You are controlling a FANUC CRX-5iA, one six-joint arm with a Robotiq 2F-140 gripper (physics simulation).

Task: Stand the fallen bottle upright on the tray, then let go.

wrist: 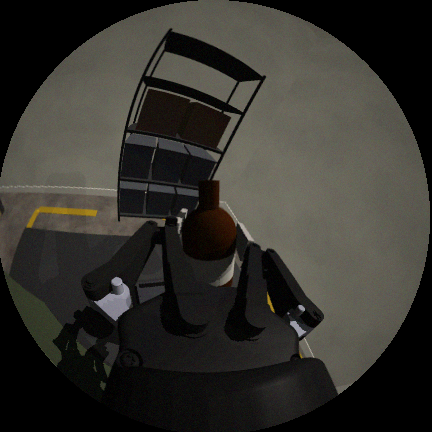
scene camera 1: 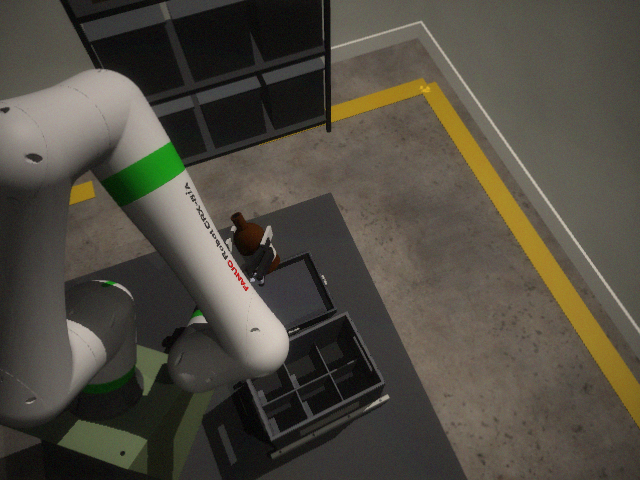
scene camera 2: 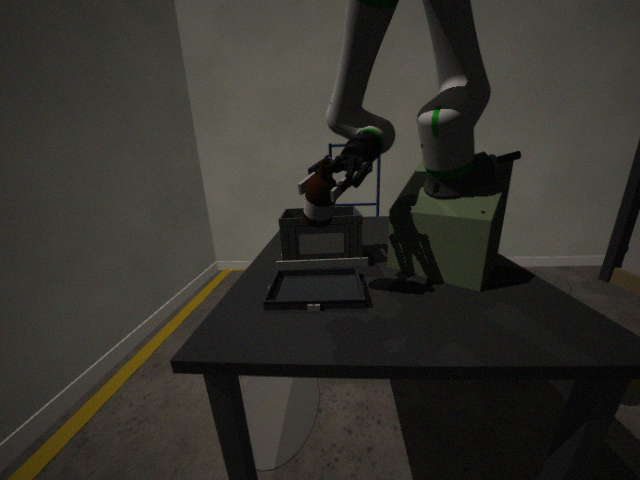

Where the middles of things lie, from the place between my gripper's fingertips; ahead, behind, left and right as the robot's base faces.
The brown bottle [scene camera 2: 318, 210] lies 3 cm to the right of my hand and 1 cm below it.
